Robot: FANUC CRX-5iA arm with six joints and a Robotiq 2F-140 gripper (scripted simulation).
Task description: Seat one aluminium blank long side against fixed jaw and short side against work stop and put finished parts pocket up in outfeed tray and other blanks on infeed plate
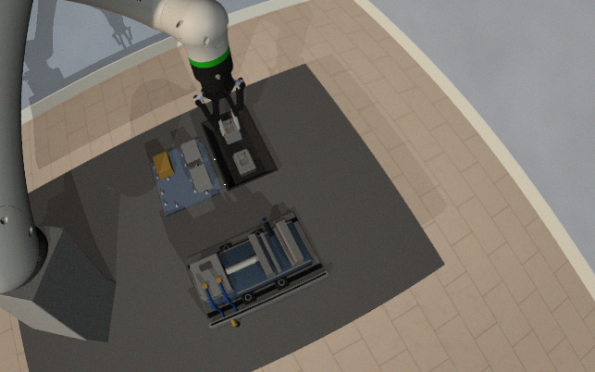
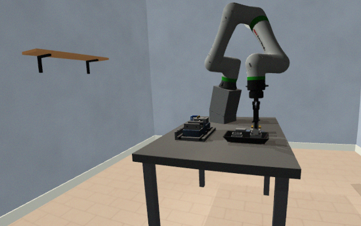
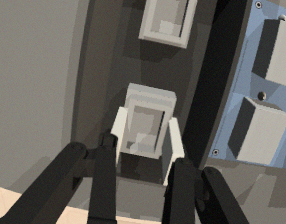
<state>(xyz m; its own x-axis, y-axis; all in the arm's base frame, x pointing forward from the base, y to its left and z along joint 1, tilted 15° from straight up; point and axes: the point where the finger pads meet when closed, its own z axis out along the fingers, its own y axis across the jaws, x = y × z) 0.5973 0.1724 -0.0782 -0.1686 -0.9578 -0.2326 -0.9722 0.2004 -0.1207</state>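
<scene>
Right now my hand is 210 mm past the brass blank, 60 mm above it and 30 mm to the right of it. Also, from my hand: white rod: 350 mm to the right, 170 mm behind; then vise: 350 mm to the right, 150 mm behind, 40 mm below.
</scene>
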